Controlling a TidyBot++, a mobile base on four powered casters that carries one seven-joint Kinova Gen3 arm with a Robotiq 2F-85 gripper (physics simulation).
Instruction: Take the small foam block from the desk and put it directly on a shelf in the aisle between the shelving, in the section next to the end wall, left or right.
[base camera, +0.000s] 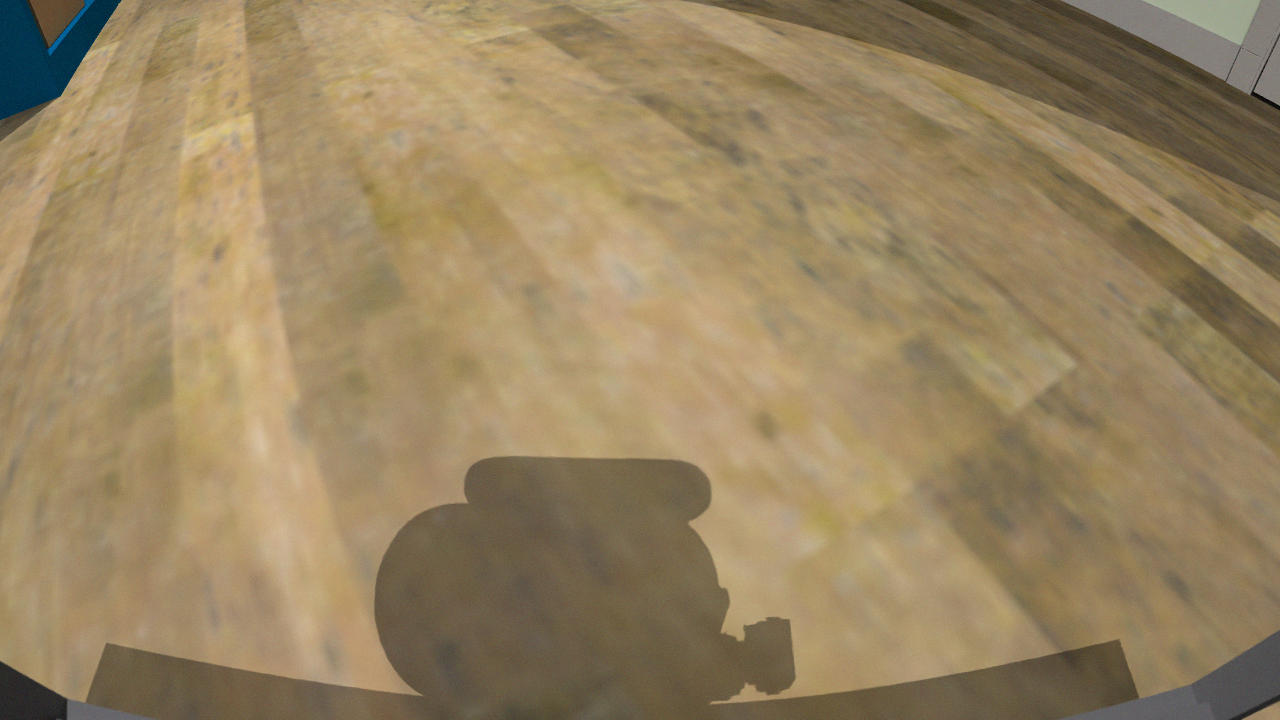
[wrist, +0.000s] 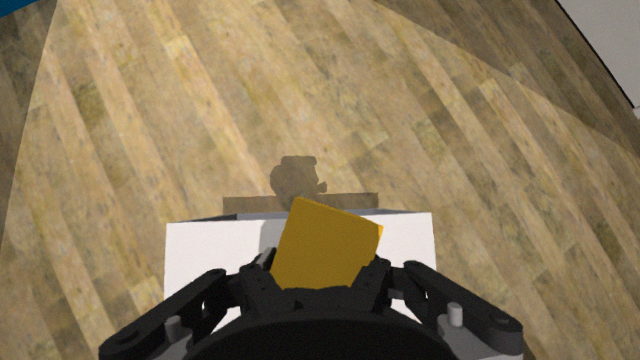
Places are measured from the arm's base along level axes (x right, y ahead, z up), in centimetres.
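Pixels of known places: gripper, fingertip midpoint: (wrist: 315, 256).
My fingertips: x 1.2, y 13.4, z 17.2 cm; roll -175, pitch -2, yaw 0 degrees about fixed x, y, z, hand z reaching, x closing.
Note:
Ahead of a thing's pixels: the offset from my fingertips to its top centre. "*": to the spot under its first point. Level surfaces: height alone.
The small foam block {dx -0.1, dy -0.2, dz +4.6 cm} (wrist: 327, 245) is yellow-orange and sits between the fingers in the wrist view, turned a little askew. My gripper (wrist: 315, 256) is shut on it and holds it above the white top of my base (wrist: 215, 250). The lower part of the block is hidden by the fingers. The gripper does not show in the base camera view, where a shadow of the arm lies on the floor. The desk, the shelving and the end wall cannot be made out for certain in these views.
Wooden floor {dz -56.8 cm} (base camera: 626, 268) (wrist: 200, 100) stretches ahead. A blue panel-like thing with a brown part (base camera: 76, 53) stands at the far left; a blue corner {* dx -131.3, dy +95.8, dz -55.2 cm} (wrist: 12, 6) shows in the wrist view. A pale green wall with grey skirting (base camera: 1172, 31) is at the far right. A pale surface (wrist: 610, 40) is at the upper right.

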